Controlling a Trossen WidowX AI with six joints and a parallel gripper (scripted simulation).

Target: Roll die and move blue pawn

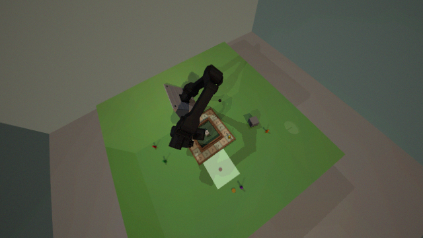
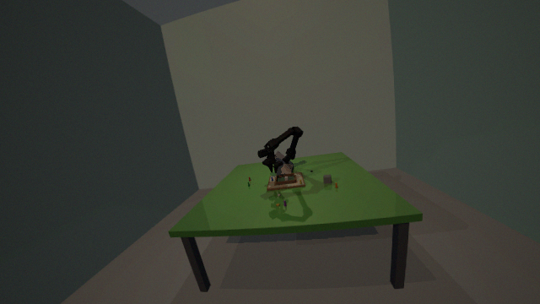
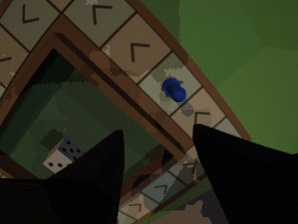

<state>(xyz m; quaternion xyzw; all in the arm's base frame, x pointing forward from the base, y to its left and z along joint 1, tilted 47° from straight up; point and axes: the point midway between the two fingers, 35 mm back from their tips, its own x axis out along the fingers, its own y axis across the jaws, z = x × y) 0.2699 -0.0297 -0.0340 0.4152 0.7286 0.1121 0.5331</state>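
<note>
Right now my gripper tip is 5 cm above the blue pawn and 2 cm to the left of it. The rest, counted from my gripper tip: die: 10 cm to the left, 5 cm below; then green tray: 9 cm to the left, 7 cm below; then green pawn: 22 cm to the right, 7 cm below, 6 cm ahead.
</note>
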